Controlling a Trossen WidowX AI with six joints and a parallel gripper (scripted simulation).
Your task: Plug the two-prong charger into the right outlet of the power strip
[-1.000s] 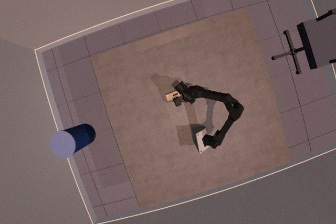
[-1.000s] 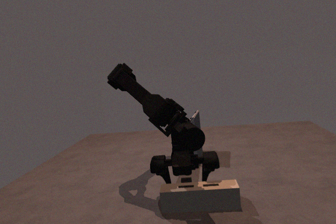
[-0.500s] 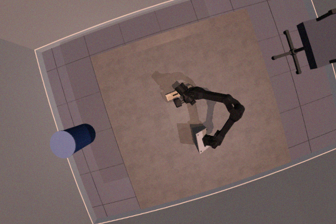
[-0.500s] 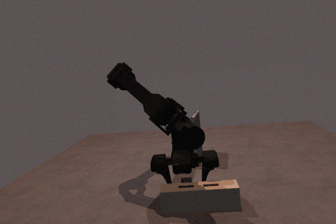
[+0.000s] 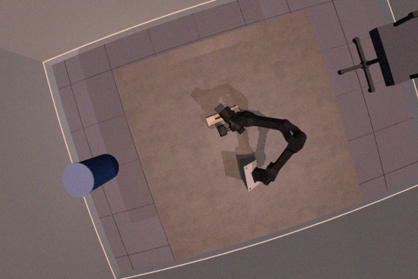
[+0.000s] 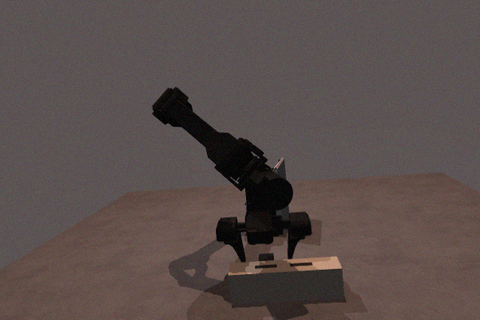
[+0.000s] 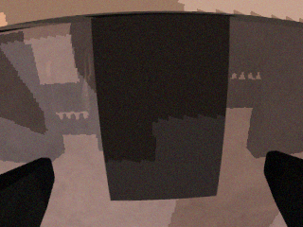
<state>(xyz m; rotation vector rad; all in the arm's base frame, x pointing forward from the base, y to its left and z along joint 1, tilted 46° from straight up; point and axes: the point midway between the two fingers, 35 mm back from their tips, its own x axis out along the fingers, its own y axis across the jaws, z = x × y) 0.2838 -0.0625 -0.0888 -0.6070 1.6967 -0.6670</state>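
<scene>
The charger is 50 mm ahead of my gripper tip and 10 mm above it.
</scene>
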